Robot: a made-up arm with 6 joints.
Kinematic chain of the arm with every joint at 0, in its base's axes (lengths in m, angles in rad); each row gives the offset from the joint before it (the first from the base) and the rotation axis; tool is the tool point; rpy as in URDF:
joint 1: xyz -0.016 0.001 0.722 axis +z
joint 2: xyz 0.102 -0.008 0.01 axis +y
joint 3: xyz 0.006 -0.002 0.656 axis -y
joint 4: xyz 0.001 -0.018 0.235 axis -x
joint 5: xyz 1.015 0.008 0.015 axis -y
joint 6: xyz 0.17 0 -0.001 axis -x
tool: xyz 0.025 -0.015 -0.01 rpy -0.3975 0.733 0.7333
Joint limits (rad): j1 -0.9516..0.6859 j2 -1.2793..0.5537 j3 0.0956..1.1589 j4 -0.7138..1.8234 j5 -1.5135..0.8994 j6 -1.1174..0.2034
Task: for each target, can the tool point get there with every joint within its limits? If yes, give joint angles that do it. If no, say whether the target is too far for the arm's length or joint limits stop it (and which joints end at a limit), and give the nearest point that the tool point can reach.
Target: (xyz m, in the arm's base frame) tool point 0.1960 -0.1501 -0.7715
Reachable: no: joint limits stop it (at a limit: joint 2, joint 3, joint 5, joint 6) | nearest point 1.1082 -0.8003 0.8893 | short by 2.003 m
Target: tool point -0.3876 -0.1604 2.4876
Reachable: yes | joints 0.4153 -0.5255 1.0627 -0.3755 -0.4063 -0.6215
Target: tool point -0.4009 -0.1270 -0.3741
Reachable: no: joint limits stop it (at a limit: joint 1, joint 2, joint 3, joint 5) | nearest point 0.7366 -1.1591 0.8919 | short by 1.990 m
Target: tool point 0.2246 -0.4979 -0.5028
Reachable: no: joint limits stop it (at a limit: joint 1, joint 2, joint 3, joint 5, joint 6) | nearest point 0.7569 -1.1431 0.8894 | short by 1.624 m
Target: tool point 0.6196 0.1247 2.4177
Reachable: yes | joints 0.2118 -0.2076 0.5489 0.1339 0.3372 -0.9390
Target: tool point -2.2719 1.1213 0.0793
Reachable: no: too far | nearest point -1.4977 0.7368 1.3622 | short by 1.547 m
